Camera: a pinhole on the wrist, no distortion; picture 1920 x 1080 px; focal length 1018.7 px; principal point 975.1 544.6 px. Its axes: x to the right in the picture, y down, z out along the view. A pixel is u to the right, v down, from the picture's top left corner.
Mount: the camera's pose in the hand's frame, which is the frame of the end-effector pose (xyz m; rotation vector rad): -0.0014 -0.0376 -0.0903 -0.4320 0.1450 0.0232
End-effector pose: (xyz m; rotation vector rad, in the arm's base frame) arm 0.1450 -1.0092 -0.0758 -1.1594 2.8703 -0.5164
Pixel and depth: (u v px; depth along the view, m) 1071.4 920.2 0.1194
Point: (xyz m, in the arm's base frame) 0.0922 -0.9890 -0.0860
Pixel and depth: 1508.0 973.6 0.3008
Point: -0.1153 -1.0318 -0.2132
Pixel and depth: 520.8 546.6 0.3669
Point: 0.1807 -0.9315 -0.3733
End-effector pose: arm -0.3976 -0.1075 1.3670 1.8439 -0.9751 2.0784
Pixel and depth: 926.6 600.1 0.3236
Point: -0.3073 -0.3160 1.3539
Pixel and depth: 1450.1 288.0 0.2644
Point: -0.3094 -0.2518 1.5143
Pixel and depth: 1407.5 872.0 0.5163
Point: -0.4127 -0.5925 1.5170
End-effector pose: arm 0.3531 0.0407 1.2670 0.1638 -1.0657 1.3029
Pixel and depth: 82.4 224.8 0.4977
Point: 0.1023 -0.5078 1.2630
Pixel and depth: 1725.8 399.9 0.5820
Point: -0.0278 0.1756 1.7891
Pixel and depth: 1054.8 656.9 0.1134
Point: 0.3303 0.0597 1.2759
